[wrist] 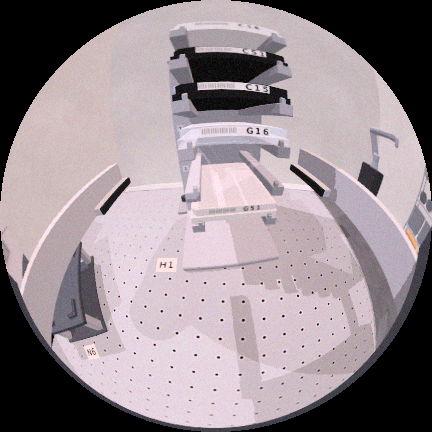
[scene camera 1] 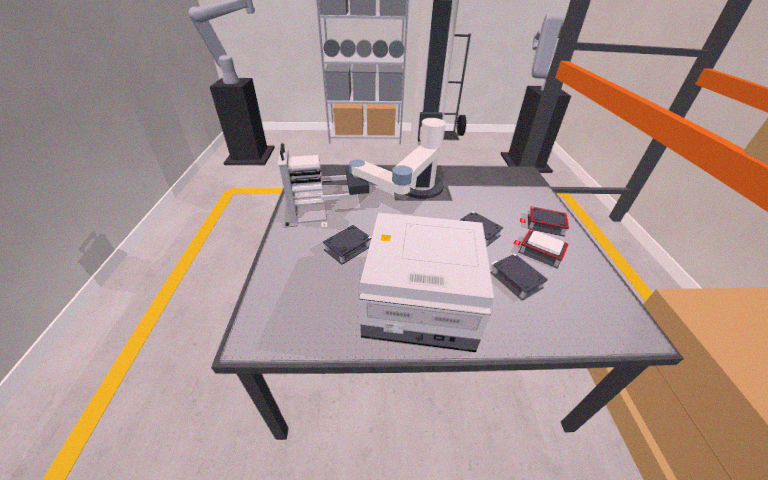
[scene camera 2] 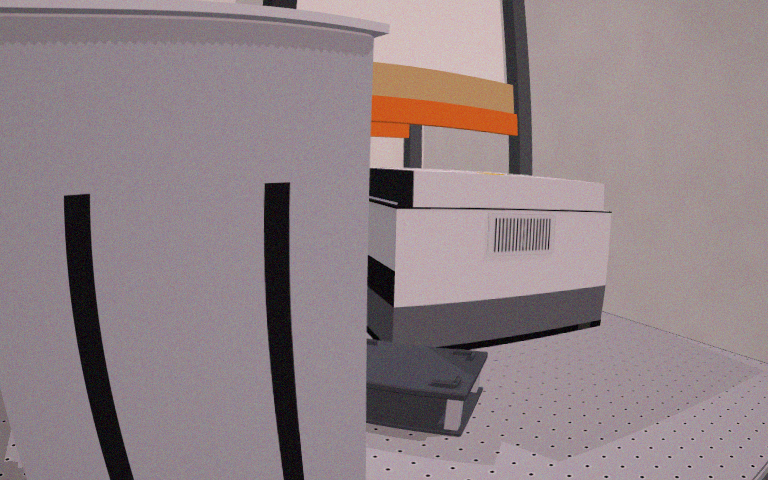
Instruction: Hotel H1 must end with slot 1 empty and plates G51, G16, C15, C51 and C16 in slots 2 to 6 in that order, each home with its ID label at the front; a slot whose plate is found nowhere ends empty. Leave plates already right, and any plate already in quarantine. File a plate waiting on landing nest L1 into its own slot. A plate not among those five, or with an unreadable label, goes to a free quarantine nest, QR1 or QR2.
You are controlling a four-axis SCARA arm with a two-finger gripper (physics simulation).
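Seen in the pictures: gripper, between the fingertips: [wrist: 208, 157] [scene camera 1: 321, 188]; arm's base, origin of its link: [scene camera 1: 420, 186].
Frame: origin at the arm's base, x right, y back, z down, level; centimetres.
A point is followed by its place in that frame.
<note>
Hotel H1 [scene camera 1: 288, 198] @[y -35.7, x 62.7, z -15.1 cm] [wrist: 257, 245] @[y -22.6, x 52.2, z -2.1 cm] stands at the table's back left. In the wrist view, labels face me: plate G51 [wrist: 232, 210] @[y -26.7, x 49.4, z -10.8 cm] is at the lowest level. The level above it is empty. Above that are white G16 [wrist: 235, 132] @[y -26.5, x 49.5, z -17.8 cm], black C15 [wrist: 232, 87] @[y -26.6, x 49.5, z -21.3 cm], black C51 [wrist: 227, 51] @[y -26.8, x 49.5, z -24.8 cm] and white C16 [wrist: 225, 30]. My gripper [scene camera 1: 325, 188] @[y -28.6, x 49.2, z -15.9 cm] [wrist: 208, 157] @[y -28.6, x 49.2, z -15.9 cm] is open and empty, its fingers spread wide before the hotel. Two red-framed nests are at the right: one [scene camera 1: 548, 217] @[y -37.0, x -55.1, z -6.3 cm] bears no visible plate, one [scene camera 1: 526, 245] @[y -56.4, x -37.4, z -6.2 cm] holds a white plate [scene camera 1: 545, 243] @[y -56.9, x -44.8, z -7.7 cm]. L1 cannot be identified.
A large white instrument [scene camera 1: 427, 254] @[y -82.2, x 9.2, z -25.4 cm] [scene camera 2: 498, 249] @[y -72.8, x 26.2, z -15.4 cm] stands mid-table. Dark nests [scene camera 1: 347, 243] @[y -55.2, x 36.4, z -6.3 cm] [scene camera 1: 481, 226] [scene camera 1: 519, 275] @[y -73.3, x -28.5, z -6.3 cm] stand around it; nest N6 [wrist: 67, 295] @[y -48.2, x 36.3, z -6.3 cm] is left in the wrist view. A pale panel [scene camera 2: 181, 141] @[y -29.0, x 64.9, z -27.0 cm] fills the left of scene camera 2.
</note>
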